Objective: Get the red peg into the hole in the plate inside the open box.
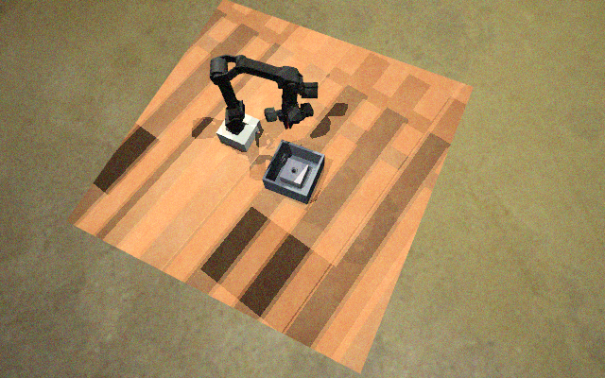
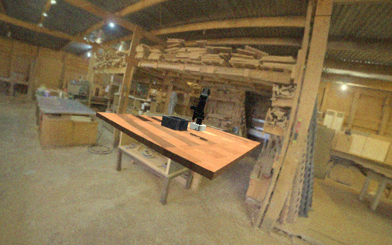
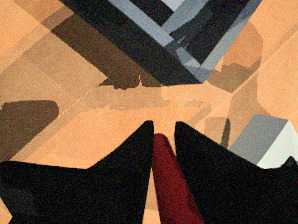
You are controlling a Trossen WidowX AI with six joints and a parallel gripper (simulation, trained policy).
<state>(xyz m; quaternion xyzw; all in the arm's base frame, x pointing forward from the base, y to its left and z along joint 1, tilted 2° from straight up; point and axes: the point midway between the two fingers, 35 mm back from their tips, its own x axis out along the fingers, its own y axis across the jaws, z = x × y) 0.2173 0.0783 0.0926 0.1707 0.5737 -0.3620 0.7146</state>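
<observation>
The plate is 130 mm to the right of my gripper tip, 100 mm ahead of it and 70 mm below it. Also, from my gripper tip: box 130 mm to the right, 100 mm ahead, 90 mm below; red peg 20 mm to the left, 20 mm above, 10 mm behind.
</observation>
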